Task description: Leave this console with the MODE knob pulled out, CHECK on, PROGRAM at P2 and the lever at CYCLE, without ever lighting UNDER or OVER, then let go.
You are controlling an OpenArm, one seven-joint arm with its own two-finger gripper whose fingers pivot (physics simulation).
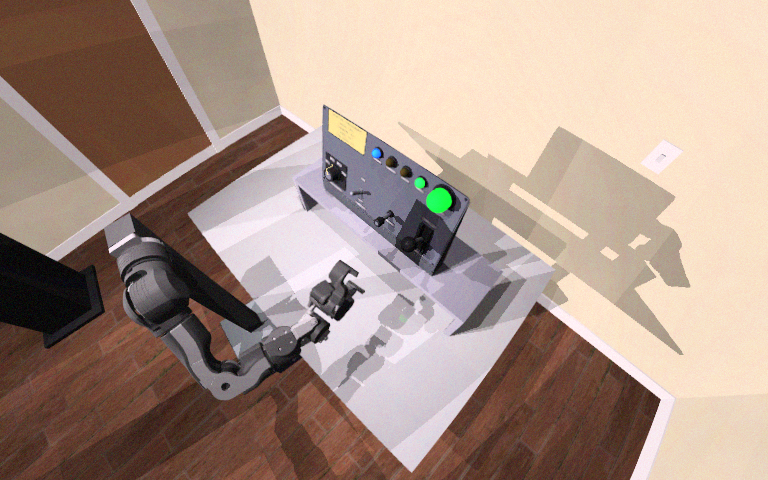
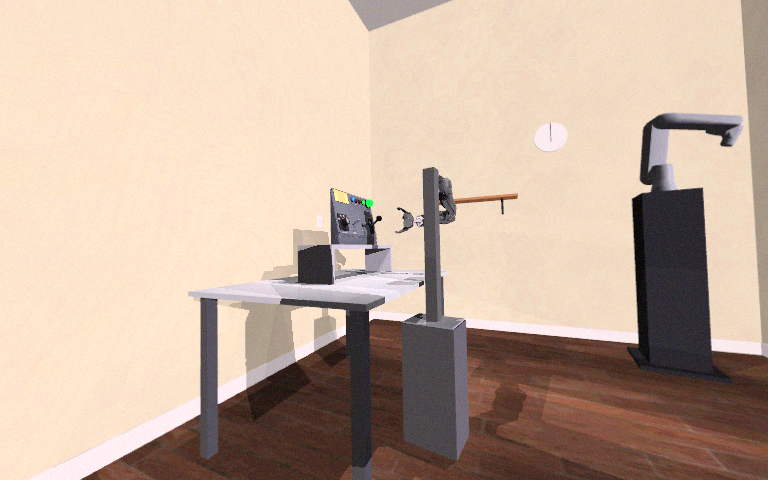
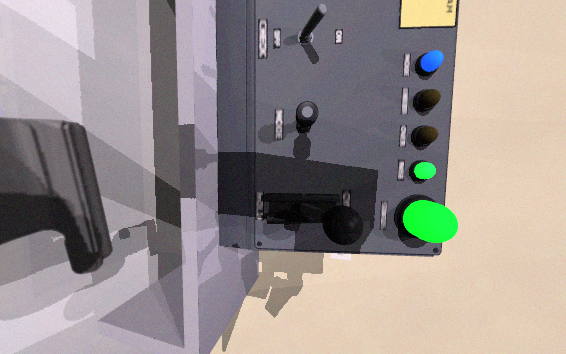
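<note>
The console (image 1: 370, 169) (image 2: 356, 234) (image 3: 350, 75) stands upright on a low shelf. The MODE knob (image 1: 380, 220) (image 3: 307, 112) stands out from the panel on its stem. The CHECK toggle (image 1: 360, 193) (image 3: 315, 22) tilts toward ON. The lever's black ball (image 1: 407, 243) (image 2: 378, 218) (image 3: 343, 225) is at the CYCLE end. The PROGRAM selector (image 1: 331, 174) (image 2: 343, 221) is at the far left; its setting is unreadable. A blue lamp, a small green lamp and a large green lamp are lit; two between are dark. My gripper (image 1: 359, 281) (image 2: 397, 221) is open, empty and apart from the console.
The low shelf (image 1: 475, 288) (image 2: 316, 263) raises the console above the white table (image 1: 419, 418) (image 2: 249, 291). A wall (image 1: 566, 67) (image 2: 169, 141) (image 3: 505, 150) is behind it. The arm's column stands at the table's front edge. A yellow card (image 1: 347, 131) (image 2: 340, 196) (image 3: 428, 12) is on the panel.
</note>
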